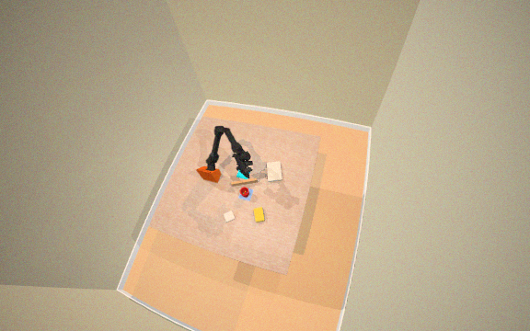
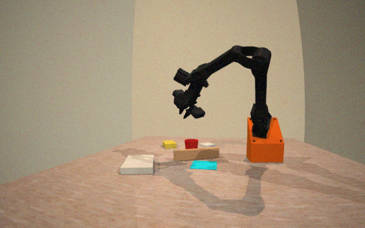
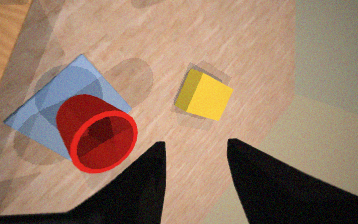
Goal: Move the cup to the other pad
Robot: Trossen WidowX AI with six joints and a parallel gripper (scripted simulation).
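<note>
Now: gripper tip 30 mm past the red cup, 70 mm to the left of it and 170 mm above it. From my gripper tip the other things lie so: cyan pad (130 mm behind, 110 mm to the left, 210 mm below); then light blue pad (30 mm behind, 70 mm to the right, 210 mm below); then wooden bar (80 mm behind, 20 mm to the left, 190 mm below).
</note>
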